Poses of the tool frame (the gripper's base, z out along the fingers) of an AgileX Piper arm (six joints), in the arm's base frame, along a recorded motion.
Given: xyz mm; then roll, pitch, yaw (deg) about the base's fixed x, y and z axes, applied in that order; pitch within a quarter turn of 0, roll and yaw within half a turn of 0.
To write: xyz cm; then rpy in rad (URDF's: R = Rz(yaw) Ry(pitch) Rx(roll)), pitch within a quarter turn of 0, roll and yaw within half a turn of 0. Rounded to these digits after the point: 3 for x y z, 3 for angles.
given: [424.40 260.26 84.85 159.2 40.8 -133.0]
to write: [42.440 26.026 8.485 2.779 0.712 -2.321]
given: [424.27 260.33 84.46 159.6 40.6 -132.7]
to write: [42.427 26.033 8.446 2.786 0.709 -2.316]
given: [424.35 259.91 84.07 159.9 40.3 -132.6]
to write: [42.435 25.991 8.407 2.791 0.703 -2.314]
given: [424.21 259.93 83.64 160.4 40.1 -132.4]
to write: [42.421 25.993 8.364 2.800 0.700 -2.311]
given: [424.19 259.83 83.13 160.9 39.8 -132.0]
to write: [42.419 25.983 8.313 2.808 0.695 -2.304]
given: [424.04 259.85 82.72 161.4 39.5 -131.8]
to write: [42.404 25.985 8.272 2.817 0.689 -2.300]
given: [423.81 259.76 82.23 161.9 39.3 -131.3]
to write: [42.381 25.976 8.223 2.826 0.686 -2.292]
